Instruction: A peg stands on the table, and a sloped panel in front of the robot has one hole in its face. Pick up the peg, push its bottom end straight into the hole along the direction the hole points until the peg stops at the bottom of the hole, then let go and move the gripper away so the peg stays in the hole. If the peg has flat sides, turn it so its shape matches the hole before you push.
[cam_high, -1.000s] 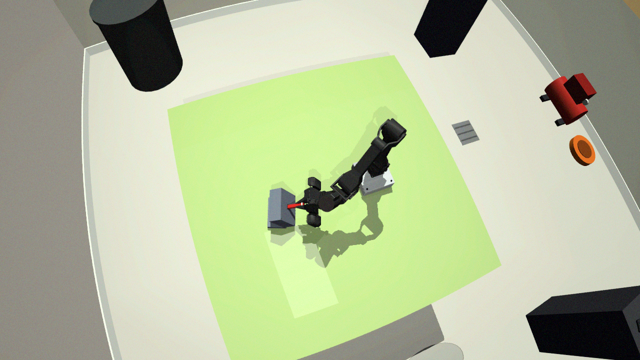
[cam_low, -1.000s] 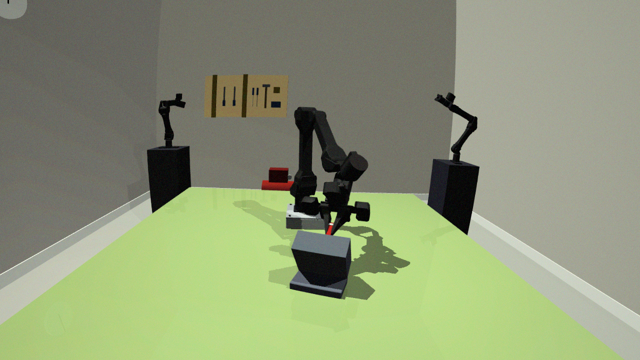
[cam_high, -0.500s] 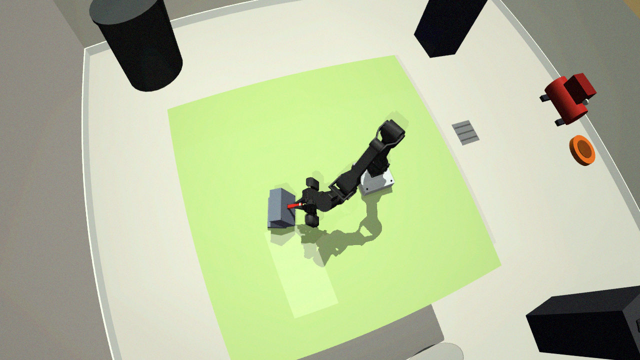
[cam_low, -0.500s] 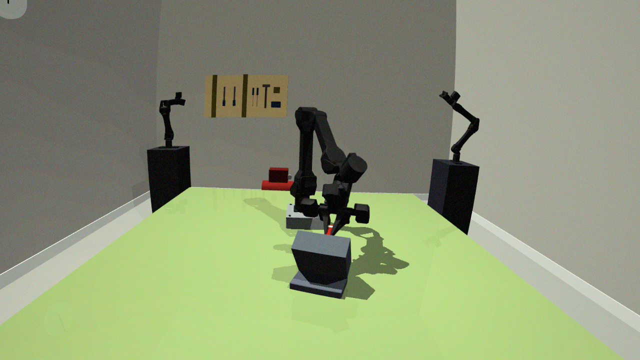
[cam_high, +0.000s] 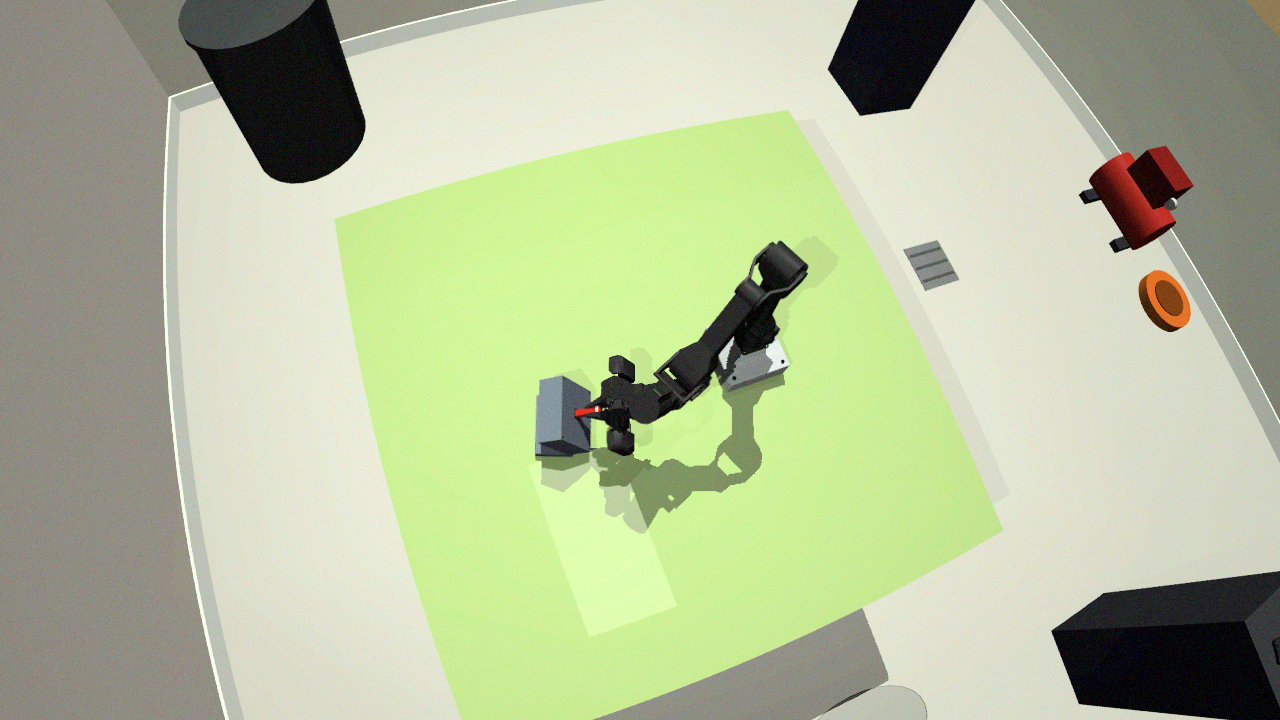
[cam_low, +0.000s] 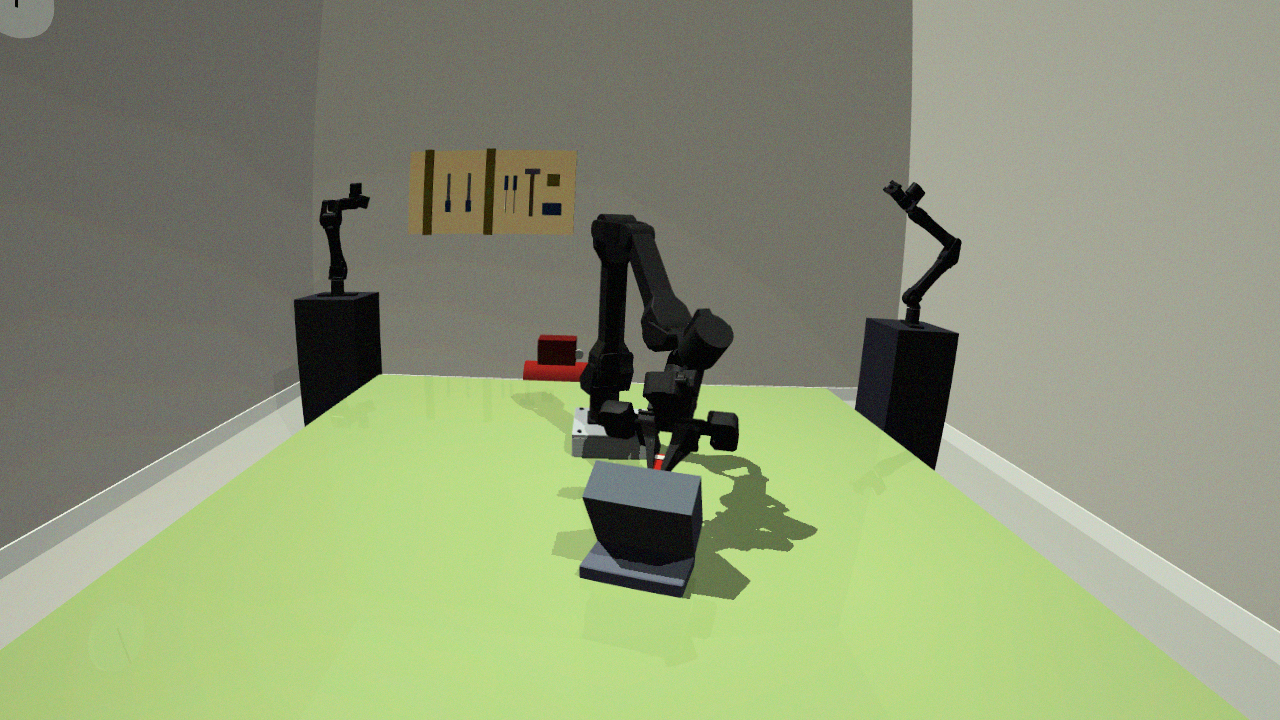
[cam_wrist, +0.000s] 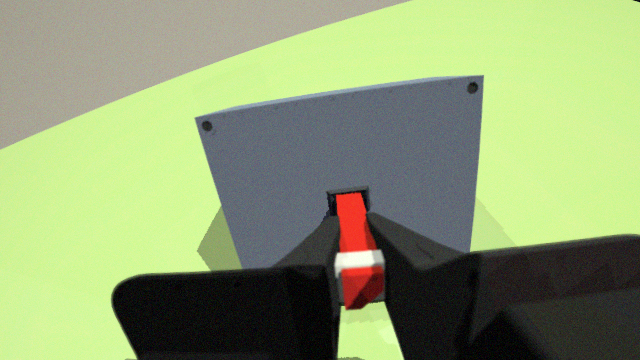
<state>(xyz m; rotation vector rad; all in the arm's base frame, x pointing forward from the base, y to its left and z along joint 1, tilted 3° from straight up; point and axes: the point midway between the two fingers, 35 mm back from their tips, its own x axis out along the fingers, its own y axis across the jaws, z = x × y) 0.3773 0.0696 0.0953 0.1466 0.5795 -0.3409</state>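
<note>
The red square peg is 1 cm behind my gripper tip and 1 cm above it. From my gripper tip the other things lie so: grey sloped panel: 4 cm ahead, 3 cm below, 1 cm to the right.
</note>
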